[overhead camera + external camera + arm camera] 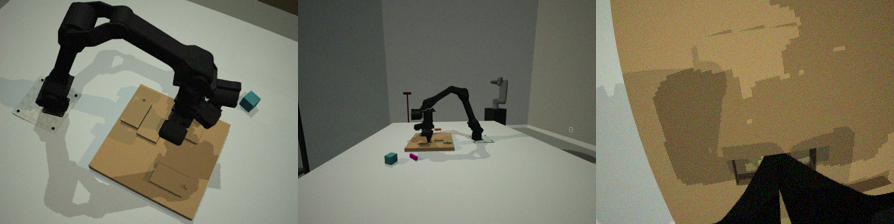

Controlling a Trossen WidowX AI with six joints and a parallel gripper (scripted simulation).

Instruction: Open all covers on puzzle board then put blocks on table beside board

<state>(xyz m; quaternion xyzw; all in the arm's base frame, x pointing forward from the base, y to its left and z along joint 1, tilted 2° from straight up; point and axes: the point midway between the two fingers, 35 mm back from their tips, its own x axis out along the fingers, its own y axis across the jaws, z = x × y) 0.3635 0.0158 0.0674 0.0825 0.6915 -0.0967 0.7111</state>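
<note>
The tan puzzle board lies 70 mm to the right of my gripper tip, 50 mm behind it and 10 mm below it. The rest, counted from my gripper tip: teal block: 370 mm to the right, 20 mm behind, 10 mm below; then teal cube: 200 mm ahead, 140 mm to the left, 10 mm below; then magenta bar: 140 mm to the left, 100 mm ahead, 20 mm below.
</note>
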